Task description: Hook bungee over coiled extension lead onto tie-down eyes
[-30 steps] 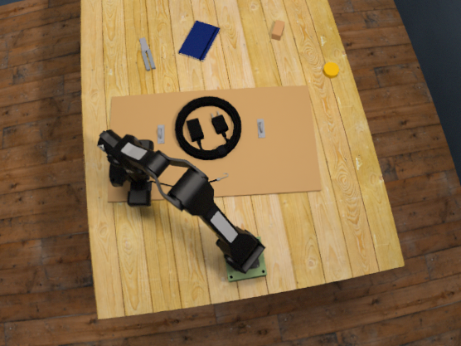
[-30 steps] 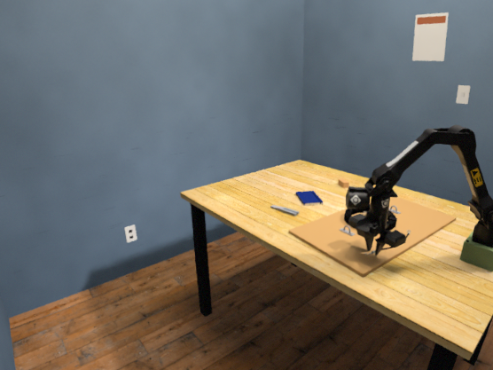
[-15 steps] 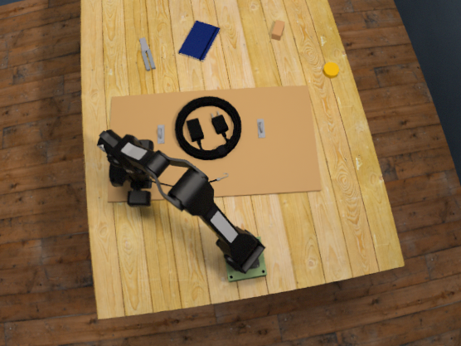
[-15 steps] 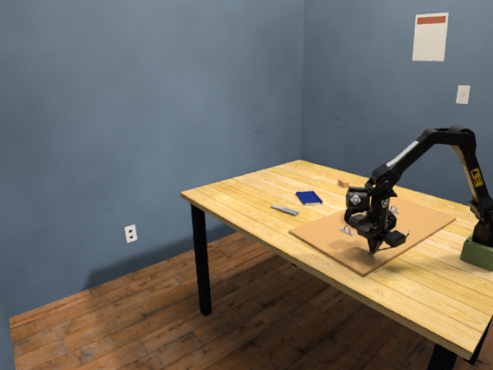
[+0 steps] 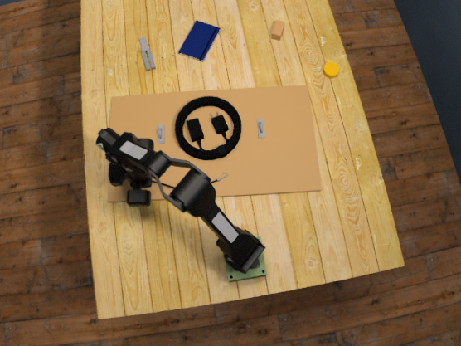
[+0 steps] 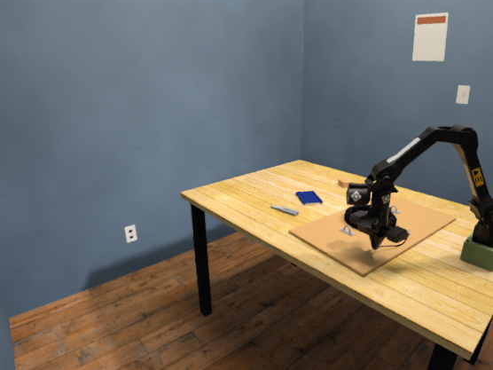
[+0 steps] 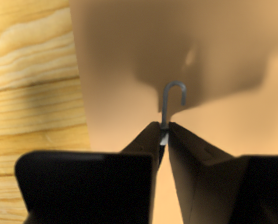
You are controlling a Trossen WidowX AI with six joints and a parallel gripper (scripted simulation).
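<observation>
The black coiled extension lead is 20 cm to the right of my hand, 13 cm ahead of it and 3 cm below it. The rest, counted from my hand: tan block 49 cm to the right, 44 cm ahead, 5 cm below; board 20 cm to the right, 9 cm ahead, 6 cm below; yellow disc 62 cm to the right, 26 cm ahead, 5 cm below.
</observation>
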